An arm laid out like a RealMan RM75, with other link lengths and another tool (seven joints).
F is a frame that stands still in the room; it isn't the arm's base.
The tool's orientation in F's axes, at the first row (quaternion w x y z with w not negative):
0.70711, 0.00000, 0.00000, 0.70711
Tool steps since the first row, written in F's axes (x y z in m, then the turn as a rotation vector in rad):
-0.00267, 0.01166, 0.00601, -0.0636, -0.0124, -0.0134
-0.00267, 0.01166, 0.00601, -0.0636, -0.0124, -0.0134
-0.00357, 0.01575, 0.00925, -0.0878, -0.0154, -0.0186
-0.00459, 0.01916, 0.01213, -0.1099, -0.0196, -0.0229
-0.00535, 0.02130, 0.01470, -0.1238, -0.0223, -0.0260
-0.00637, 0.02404, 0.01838, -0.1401, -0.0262, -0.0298
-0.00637, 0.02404, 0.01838, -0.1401, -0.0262, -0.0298
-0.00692, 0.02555, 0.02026, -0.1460, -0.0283, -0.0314
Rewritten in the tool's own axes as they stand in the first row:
0.01166, 0.00267, 0.00601, -0.0124, 0.0636, -0.0134
0.01166, 0.00267, 0.00601, -0.0124, 0.0636, -0.0134
0.01575, 0.00357, 0.00925, -0.0154, 0.0878, -0.0186
0.01916, 0.00459, 0.01213, -0.0196, 0.1099, -0.0229
0.02130, 0.00535, 0.01470, -0.0223, 0.1238, -0.0260
0.02404, 0.00637, 0.01838, -0.0262, 0.1401, -0.0298
0.02404, 0.00637, 0.01838, -0.0262, 0.1401, -0.0298
0.02555, 0.00692, 0.02026, -0.0283, 0.1460, -0.0314

